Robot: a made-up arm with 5 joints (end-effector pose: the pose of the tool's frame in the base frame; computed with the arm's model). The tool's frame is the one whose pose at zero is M.
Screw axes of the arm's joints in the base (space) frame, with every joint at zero. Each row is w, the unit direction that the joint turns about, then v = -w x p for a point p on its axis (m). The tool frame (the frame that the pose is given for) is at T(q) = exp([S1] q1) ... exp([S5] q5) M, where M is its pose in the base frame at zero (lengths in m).
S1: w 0 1 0 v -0.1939 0.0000 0.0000
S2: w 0 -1 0 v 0.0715 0.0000 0.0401
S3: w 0 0 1 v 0.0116 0.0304 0.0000
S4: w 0 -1 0 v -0.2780 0.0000 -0.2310
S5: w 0 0 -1 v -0.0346 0.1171 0.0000
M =
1 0 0 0.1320
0 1 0 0.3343
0 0 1 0.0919
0 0 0 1
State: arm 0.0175 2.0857 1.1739 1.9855 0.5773
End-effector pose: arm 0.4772 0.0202 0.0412 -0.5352 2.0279 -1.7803
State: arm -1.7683 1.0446 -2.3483 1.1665 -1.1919
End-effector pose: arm 0.0465 0.0725 0.7977 0.9993 -1.8560 -1.6776
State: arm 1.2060 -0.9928 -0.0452 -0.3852 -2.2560
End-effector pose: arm -0.0693 -0.1466 0.0536 2.5005 1.2429 0.7048
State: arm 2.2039 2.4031 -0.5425 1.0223 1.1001
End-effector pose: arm 0.0367 0.1213 0.3007 0.4684 -1.2505 -1.4755
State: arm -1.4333 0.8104 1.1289 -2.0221 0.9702
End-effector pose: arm 0.5685 0.5699 0.5936 -0.8239 -0.6781 -1.4864
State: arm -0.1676 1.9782 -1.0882 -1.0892 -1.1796
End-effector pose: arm -0.3379 -0.2822 0.2581 0.4400 -1.4972 0.9991
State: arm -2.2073 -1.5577 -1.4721 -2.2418 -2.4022
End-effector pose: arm 0.2356 -0.7576 -0.0858 1.9841 -1.1608 1.2240
